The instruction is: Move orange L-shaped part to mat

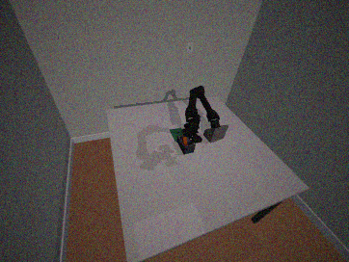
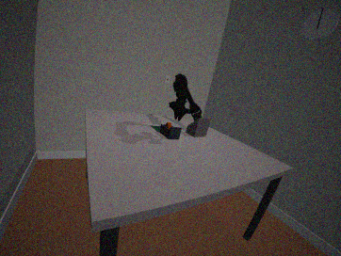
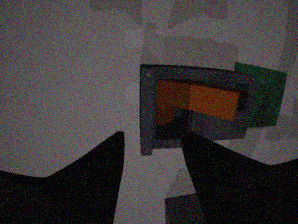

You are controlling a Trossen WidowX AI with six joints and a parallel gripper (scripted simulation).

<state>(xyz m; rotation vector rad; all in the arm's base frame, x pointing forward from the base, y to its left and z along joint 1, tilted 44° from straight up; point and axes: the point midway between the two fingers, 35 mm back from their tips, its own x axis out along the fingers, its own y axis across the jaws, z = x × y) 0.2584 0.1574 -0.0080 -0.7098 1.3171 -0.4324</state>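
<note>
Right now my gripper tip is 100 mm above the orange L-shaped part and 50 mm to the left of it. Round my gripper tip: green mat 220 mm to the right, 160 mm below, 20 mm ahead.
</note>
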